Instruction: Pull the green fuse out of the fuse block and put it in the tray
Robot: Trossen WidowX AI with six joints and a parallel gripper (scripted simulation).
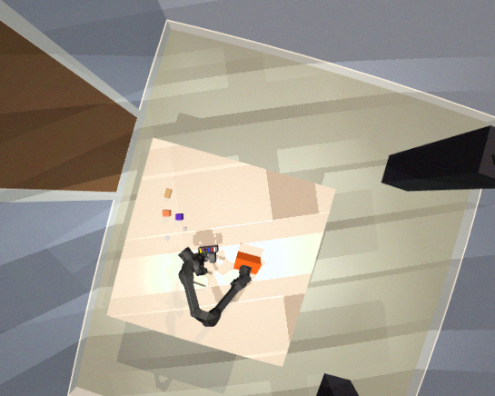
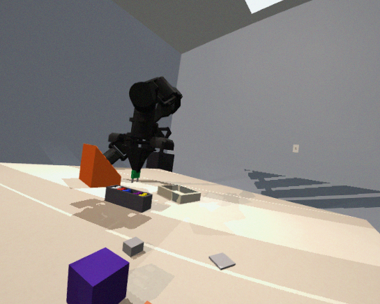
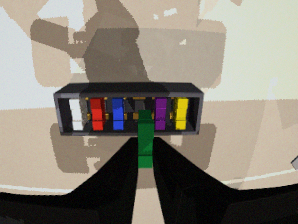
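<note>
Right now my gripper tip is 19 cm to the right of the grey tray, 9 cm above it and 1 cm past it. Also, from my gripper tip: blue fuse (7 cm below, 2 cm behind, 1 cm to the right); then green fuse (1 cm below); then purple fuse (7 cm below, 2 cm ahead).
</note>
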